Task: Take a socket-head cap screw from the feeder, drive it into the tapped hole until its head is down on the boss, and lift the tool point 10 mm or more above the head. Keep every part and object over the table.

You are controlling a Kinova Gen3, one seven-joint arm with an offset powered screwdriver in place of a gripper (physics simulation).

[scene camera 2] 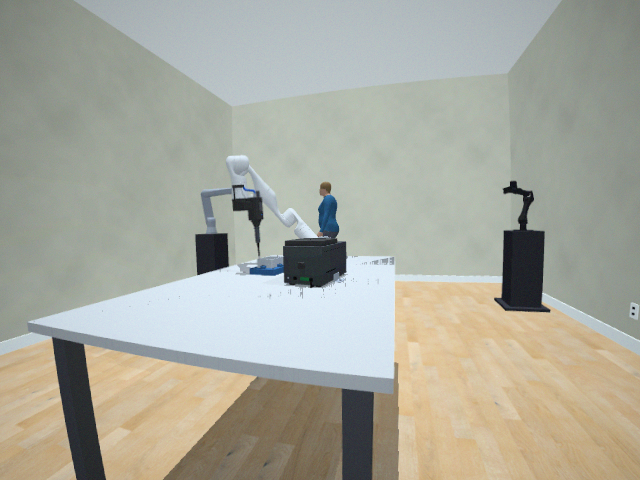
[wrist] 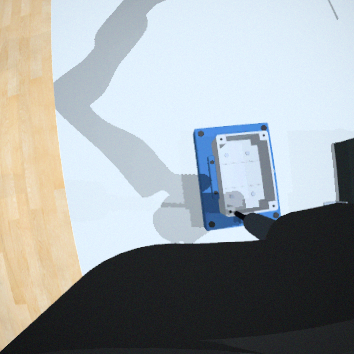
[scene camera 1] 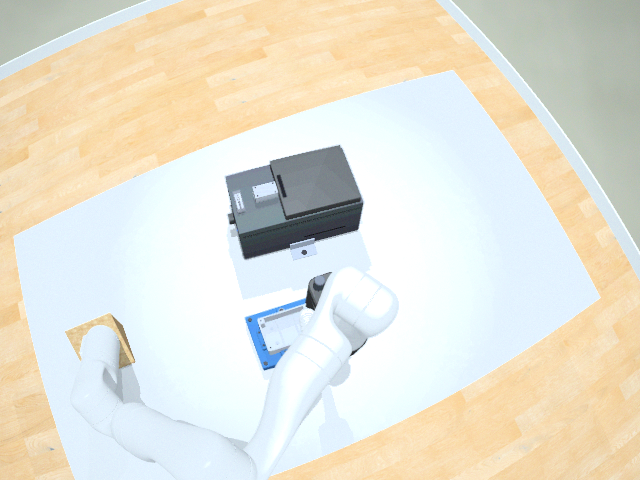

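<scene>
The driver is my black tool, pointing down. In the wrist view its dark tip overlaps the lower left corner of the light housing, beside a small dark corner hole. In scene camera 2 the tip is at about the height of the housing's top; contact cannot be told. No screw can be made out at the tip. The housing sits in the blue fixture. The dark feeder stands apart from it, with a small bracket at its side. The arm hides part of the fixture in scene camera 1.
A wooden block is at the left beneath a white part of the arm. The white table carries the fixture and feeder. A person in blue stands behind the table. Dark pedestals with other arms stand farther off.
</scene>
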